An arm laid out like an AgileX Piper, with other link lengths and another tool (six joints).
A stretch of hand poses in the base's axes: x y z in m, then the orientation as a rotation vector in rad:
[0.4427 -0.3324 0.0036 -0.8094 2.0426 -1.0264]
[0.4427 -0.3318 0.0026 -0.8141 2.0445 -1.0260]
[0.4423 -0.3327 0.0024 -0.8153 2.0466 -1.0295]
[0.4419 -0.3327 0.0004 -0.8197 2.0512 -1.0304]
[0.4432 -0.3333 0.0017 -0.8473 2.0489 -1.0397]
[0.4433 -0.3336 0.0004 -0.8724 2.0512 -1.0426]
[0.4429 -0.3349 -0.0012 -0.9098 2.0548 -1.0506]
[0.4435 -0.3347 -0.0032 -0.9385 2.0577 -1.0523]
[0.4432 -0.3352 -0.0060 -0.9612 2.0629 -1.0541]
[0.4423 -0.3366 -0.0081 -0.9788 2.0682 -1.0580]
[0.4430 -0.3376 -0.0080 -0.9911 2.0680 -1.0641]
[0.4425 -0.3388 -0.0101 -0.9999 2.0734 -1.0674]
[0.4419 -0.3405 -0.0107 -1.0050 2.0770 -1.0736]
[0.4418 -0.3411 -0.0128 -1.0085 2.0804 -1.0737]
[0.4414 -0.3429 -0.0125 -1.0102 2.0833 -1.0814]
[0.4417 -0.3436 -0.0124 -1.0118 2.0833 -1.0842]
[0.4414 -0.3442 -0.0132 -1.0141 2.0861 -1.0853]
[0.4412 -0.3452 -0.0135 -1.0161 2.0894 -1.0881]
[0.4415 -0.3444 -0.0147 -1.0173 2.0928 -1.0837]
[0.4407 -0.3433 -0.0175 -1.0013 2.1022 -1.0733]
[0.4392 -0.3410 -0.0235 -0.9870 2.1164 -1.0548]
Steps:
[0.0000 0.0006 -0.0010 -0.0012 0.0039 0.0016]
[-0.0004 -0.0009 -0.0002 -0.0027 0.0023 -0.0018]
[-0.0004 0.0000 -0.0020 -0.0017 0.0059 -0.0005]
[0.0013 -0.0006 0.0013 -0.0165 0.0126 0.0113]
[0.0001 -0.0003 -0.0013 -0.0106 0.0149 0.0101]
[-0.0004 -0.0013 -0.0016 -0.0185 0.0226 0.0132]
[0.0006 0.0002 -0.0020 -0.0110 0.0176 0.0115]
[-0.0003 -0.0005 -0.0028 -0.0089 0.0162 0.0072]
[-0.0009 -0.0014 -0.0021 -0.0086 0.0135 0.0039]
[0.0007 -0.0010 0.0001 -0.0086 0.0065 0.0036]
[-0.0005 -0.0012 -0.0021 -0.0051 0.0088 -0.0001]
[-0.0006 -0.0017 -0.0006 -0.0060 0.0054 -0.0019]
[-0.0001 -0.0006 -0.0021 -0.0011 0.0045 -0.0003]
[-0.0004 -0.0018 0.0003 -0.0059 0.0030 -0.0036]
[0.0003 -0.0007 0.0001 -0.0025 0.0009 -0.0003]
[-0.0003 -0.0006 -0.0008 -0.0014 0.0033 -0.0009]
[-0.0002 -0.0010 -0.0003 -0.0025 0.0035 -0.0019]
[0.0003 0.0008 -0.0012 0.0029 0.0032 0.0002]
[-0.0008 0.0011 -0.0028 0.0132 -0.0018 -0.0088]
[-0.0015 0.0023 -0.0060 0.0187 0.0029 -0.0079]

